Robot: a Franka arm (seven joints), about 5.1 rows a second.
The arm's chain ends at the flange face. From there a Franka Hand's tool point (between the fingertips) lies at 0.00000 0.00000 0.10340 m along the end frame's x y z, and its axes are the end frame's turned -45 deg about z.
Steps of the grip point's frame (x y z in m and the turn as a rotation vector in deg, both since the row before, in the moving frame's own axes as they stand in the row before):
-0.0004 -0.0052 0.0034 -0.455 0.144 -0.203
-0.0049 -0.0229 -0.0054 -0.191 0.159 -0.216
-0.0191 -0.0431 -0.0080 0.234 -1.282 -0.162
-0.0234 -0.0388 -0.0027 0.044 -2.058 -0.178
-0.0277 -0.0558 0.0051 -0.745 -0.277 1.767
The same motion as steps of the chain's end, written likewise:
-0.0047 -0.0038 0.0034 -0.220 0.424 -0.203
-0.0201 -0.0128 -0.0054 -0.023 0.247 -0.216
-0.0420 -0.0183 -0.0080 -0.741 -1.072 -0.162
-0.0413 -0.0135 -0.0026 -1.424 -1.486 -0.178
-0.0596 -0.0212 0.0051 -0.723 0.331 1.767

